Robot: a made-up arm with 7 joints. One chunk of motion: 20 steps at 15 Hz.
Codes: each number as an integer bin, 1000 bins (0 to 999) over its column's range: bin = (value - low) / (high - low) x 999, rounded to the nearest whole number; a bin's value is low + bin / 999 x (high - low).
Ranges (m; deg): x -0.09..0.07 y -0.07..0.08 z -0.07..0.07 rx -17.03..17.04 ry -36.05..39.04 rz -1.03..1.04
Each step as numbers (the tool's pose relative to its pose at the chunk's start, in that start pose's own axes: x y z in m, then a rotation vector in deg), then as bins.
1 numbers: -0.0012 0.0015 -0.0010 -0.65 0.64 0.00
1 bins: 554 476 492 480 488 497
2 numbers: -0.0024 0.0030 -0.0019 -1.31 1.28 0.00
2 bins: 547 486 486 461 497 497
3 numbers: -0.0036 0.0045 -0.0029 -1.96 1.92 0.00
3 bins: 539 496 479 442 505 497
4 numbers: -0.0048 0.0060 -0.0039 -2.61 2.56 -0.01
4 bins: 532 506 472 423 514 492
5 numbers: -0.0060 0.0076 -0.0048 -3.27 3.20 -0.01
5 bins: 524 517 465 403 522 492
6 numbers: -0.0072 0.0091 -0.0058 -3.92 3.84 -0.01
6 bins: 517 527 458 384 531 492
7 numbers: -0.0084 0.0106 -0.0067 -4.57 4.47 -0.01
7 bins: 509 537 452 365 539 492
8 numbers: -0.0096 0.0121 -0.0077 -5.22 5.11 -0.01
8 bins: 502 547 445 346 548 492
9 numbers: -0.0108 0.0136 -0.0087 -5.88 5.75 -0.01
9 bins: 495 557 437 327 556 492
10 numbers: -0.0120 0.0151 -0.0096 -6.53 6.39 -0.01
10 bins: 487 567 431 308 565 492
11 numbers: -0.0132 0.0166 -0.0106 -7.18 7.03 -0.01
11 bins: 480 577 424 289 573 492
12 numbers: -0.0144 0.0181 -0.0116 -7.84 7.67 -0.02
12 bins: 472 587 417 269 582 487
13 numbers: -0.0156 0.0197 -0.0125 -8.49 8.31 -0.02
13 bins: 465 597 410 250 590 487
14 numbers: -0.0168 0.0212 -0.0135 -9.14 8.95 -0.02
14 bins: 457 607 403 231 599 487
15 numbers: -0.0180 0.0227 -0.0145 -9.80 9.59 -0.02
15 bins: 450 617 396 212 607 487
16 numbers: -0.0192 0.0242 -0.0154 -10.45 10.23 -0.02
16 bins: 442 627 390 193 616 487
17 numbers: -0.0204 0.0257 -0.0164 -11.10 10.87 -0.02
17 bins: 435 637 382 174 624 487
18 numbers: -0.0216 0.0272 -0.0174 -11.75 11.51 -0.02
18 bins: 427 647 375 155 633 487
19 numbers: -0.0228 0.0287 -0.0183 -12.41 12.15 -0.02
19 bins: 420 657 369 135 641 487
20 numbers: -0.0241 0.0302 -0.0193 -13.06 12.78 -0.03
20 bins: 411 667 362 116 650 483
